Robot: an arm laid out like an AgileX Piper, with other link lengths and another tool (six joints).
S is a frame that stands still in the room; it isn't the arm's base.
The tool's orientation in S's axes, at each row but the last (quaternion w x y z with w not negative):
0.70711 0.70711 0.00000 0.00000
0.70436 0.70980 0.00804 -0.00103
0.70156 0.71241 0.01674 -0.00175
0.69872 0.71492 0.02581 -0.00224
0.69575 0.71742 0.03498 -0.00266
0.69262 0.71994 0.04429 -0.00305
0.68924 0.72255 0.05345 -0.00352
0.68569 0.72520 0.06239 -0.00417
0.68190 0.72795 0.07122 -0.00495
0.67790 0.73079 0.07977 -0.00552
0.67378 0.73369 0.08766 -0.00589
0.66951 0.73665 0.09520 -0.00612
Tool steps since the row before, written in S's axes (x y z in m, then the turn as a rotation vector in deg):
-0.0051 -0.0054 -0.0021 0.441 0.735 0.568
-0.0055 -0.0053 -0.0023 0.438 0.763 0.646
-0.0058 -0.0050 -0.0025 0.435 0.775 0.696
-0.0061 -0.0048 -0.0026 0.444 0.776 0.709
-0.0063 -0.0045 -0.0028 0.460 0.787 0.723
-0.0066 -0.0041 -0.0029 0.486 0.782 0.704
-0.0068 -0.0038 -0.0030 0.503 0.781 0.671
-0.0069 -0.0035 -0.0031 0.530 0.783 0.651
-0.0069 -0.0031 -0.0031 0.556 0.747 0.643
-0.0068 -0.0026 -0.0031 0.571 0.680 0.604
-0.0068 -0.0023 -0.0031 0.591 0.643 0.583
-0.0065 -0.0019 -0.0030 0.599 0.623 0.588
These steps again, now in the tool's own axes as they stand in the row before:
-0.0051 -0.0021 0.0054 0.441 0.568 -0.735
-0.0055 -0.0023 0.0053 0.437 0.646 -0.764
-0.0058 -0.0026 0.0049 0.433 0.695 -0.776
-0.0062 -0.0027 0.0047 0.442 0.709 -0.777
-0.0063 -0.0030 0.0043 0.458 0.723 -0.788
-0.0066 -0.0032 0.0038 0.484 0.706 -0.781
-0.0068 -0.0034 0.0035 0.504 0.675 -0.777
-0.0069 -0.0036 0.0031 0.533 0.657 -0.776
-0.0068 -0.0037 0.0027 0.556 0.655 -0.737
-0.0066 -0.0037 0.0021 0.568 0.622 -0.666
-0.0066 -0.0038 0.0018 0.586 0.607 -0.625
-0.0062 -0.0038 0.0014 0.590 0.615 -0.605

